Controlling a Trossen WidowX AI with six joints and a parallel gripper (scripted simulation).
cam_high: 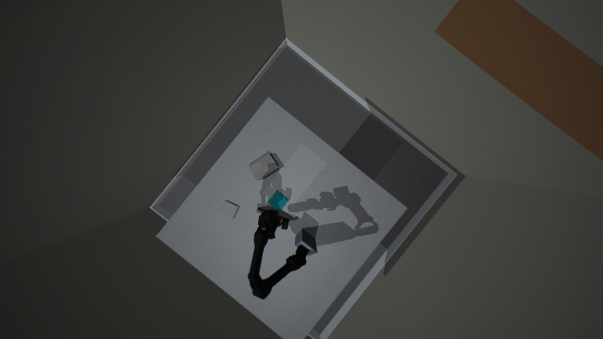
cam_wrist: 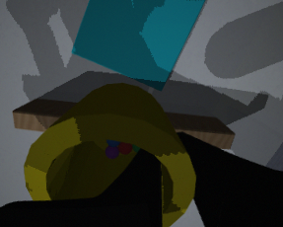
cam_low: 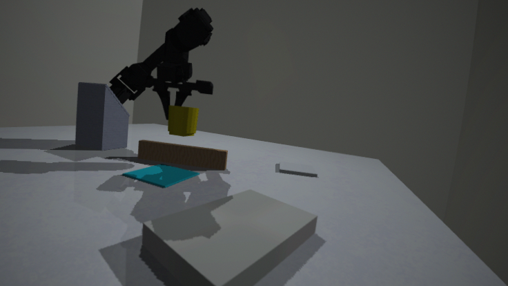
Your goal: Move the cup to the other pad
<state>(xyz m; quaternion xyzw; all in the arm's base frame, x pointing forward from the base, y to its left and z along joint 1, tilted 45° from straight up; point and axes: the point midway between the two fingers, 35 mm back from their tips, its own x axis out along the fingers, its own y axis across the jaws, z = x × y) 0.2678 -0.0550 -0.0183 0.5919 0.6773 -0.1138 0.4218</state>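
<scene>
Right now my gripper tip is 12 cm above the teal pad, 7 cm to the left of it and 4 cm short of it. Also, from my gripper tip: brown wooden bar: 10 cm below, 3 cm to the left, 2 cm ahead; yellow cup: 2 cm ahead, 1 cm to the left.
</scene>
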